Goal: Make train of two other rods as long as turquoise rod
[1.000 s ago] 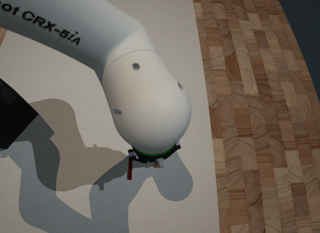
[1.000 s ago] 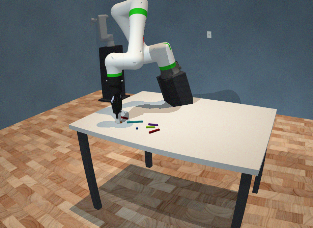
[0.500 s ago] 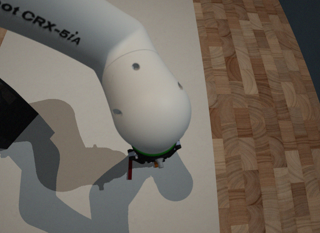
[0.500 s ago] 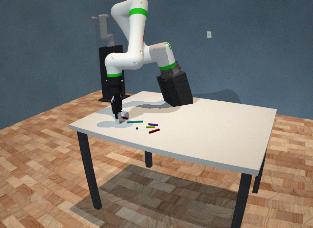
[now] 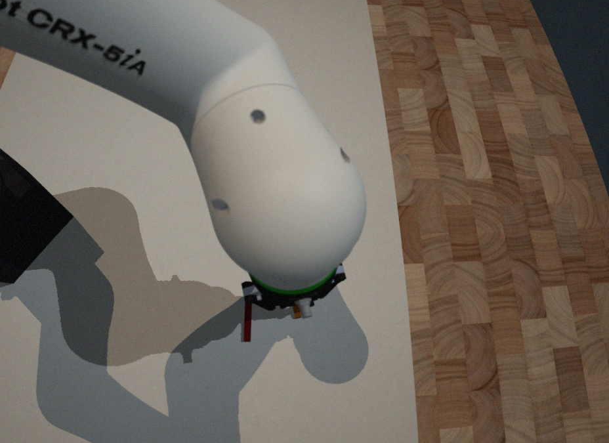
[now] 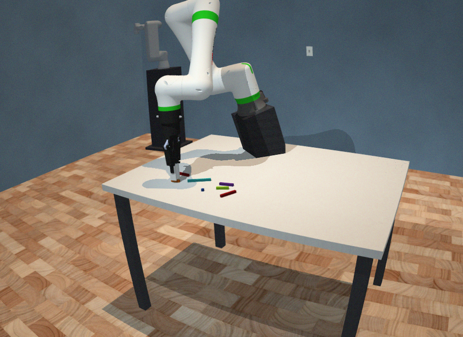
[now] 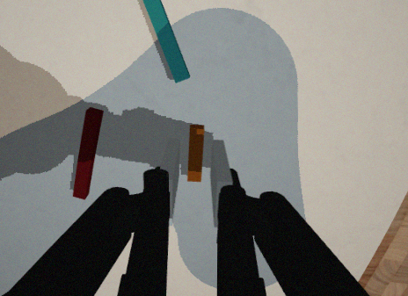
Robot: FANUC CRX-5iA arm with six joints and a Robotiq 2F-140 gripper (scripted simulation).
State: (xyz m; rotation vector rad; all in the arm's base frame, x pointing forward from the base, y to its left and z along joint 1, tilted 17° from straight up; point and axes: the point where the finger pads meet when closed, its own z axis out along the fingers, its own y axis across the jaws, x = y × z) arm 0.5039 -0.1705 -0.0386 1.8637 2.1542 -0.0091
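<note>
The orange rod lies 4 cm below my hand. The rest, counted from my hand: lime rod: 23 cm to the left, 4 cm below; then small blue rod: 16 cm to the left, 4 cm below, 4 cm ahead; then turquoise rod: 9 cm to the left, 4 cm below, 4 cm behind.
</note>
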